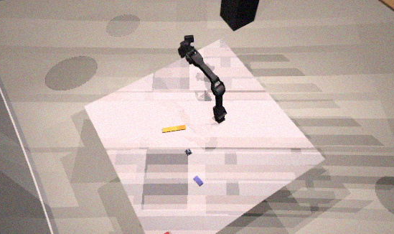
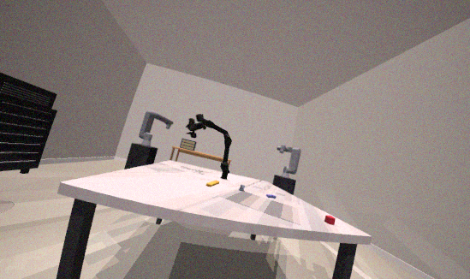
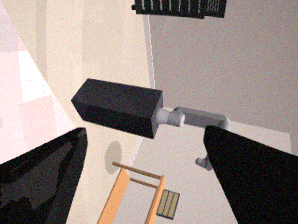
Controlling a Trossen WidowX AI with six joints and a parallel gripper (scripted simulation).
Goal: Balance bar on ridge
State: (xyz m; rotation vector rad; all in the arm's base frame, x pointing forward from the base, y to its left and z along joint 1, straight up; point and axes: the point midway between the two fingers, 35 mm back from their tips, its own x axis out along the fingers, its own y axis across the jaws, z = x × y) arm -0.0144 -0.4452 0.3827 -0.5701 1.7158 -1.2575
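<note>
Now: gripper tip 38 cm short of the bar, 36 cm to the right of it and 36 cm above it. The rest, counted from my gripper tip: red block (77 cm ahead, 97 cm to the left, 35 cm below); then blue block (43 cm ahead, 79 cm to the left, 36 cm below).
</note>
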